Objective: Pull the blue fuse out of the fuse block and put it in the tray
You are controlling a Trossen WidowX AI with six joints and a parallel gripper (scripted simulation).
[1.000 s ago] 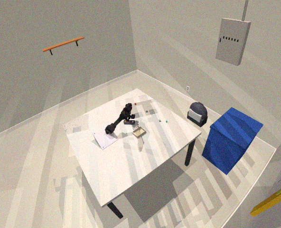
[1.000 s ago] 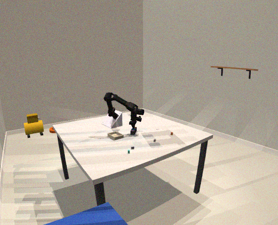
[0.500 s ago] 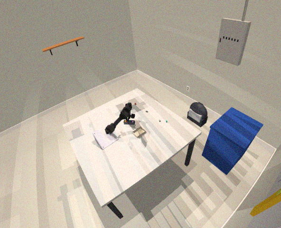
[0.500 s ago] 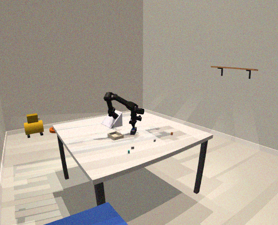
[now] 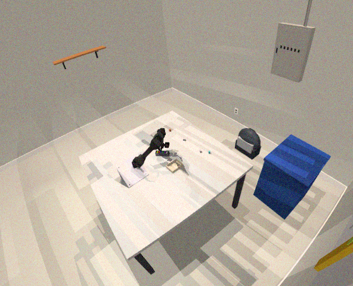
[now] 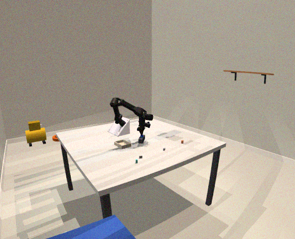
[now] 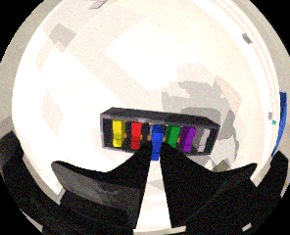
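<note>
Right now the tray is 220 mm to the right of my gripper tip, 50 mm below it and 30 mm ahead of it. From my gripper tip the other things lie so: blue fuse (10 mm below).
</note>
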